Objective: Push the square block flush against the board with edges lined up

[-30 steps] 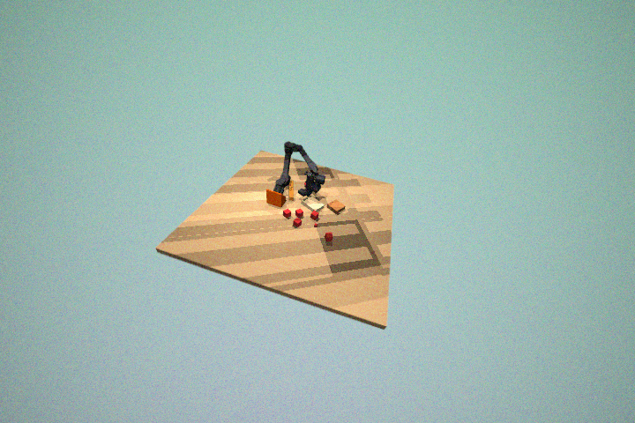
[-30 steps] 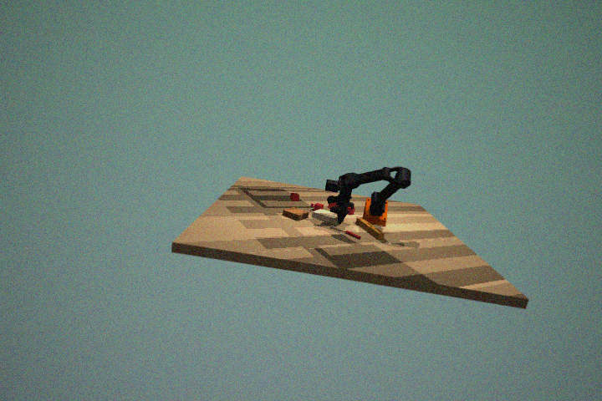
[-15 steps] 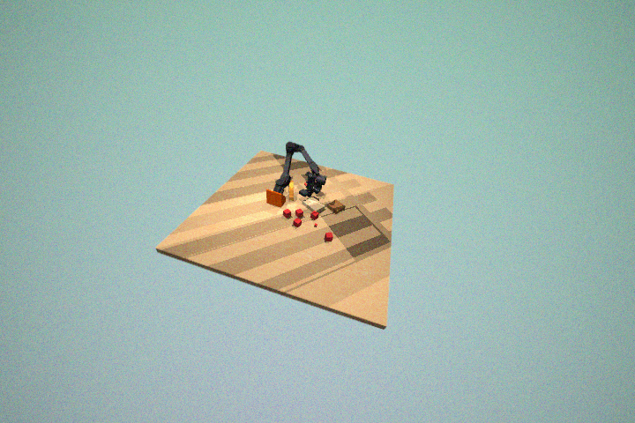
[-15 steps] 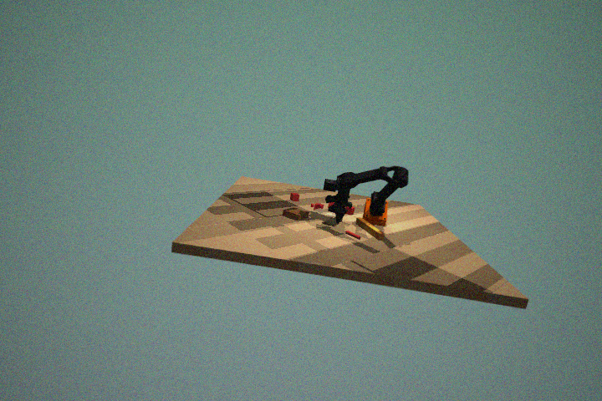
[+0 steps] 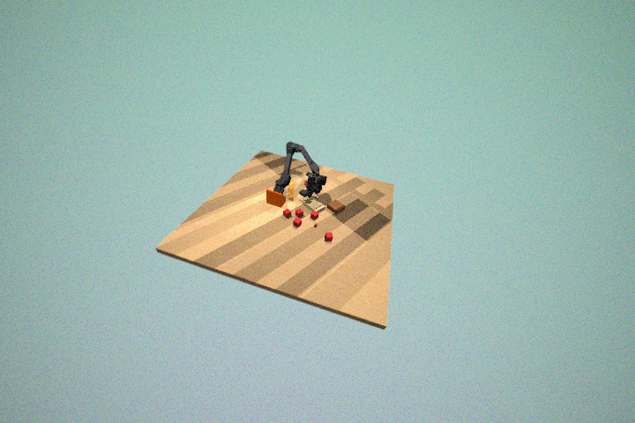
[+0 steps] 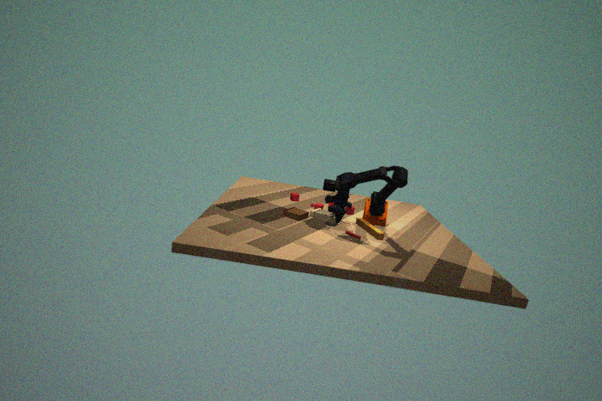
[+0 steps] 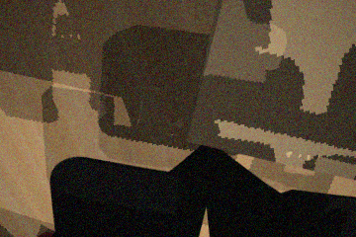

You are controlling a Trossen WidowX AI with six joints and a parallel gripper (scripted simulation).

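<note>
Now: gripper tip 8 cm to the left of the pale flat board, 5 cm short of it and 1 cm below it. Round my gripper tip: flat brown square block (21 cm ahead, 3 cm to the right, 1 cm above); then thin red piece (15 cm to the left, 6 cm behind); then yellow-brown bar (16 cm behind, 4 cm to the left, 1 cm above).
</note>
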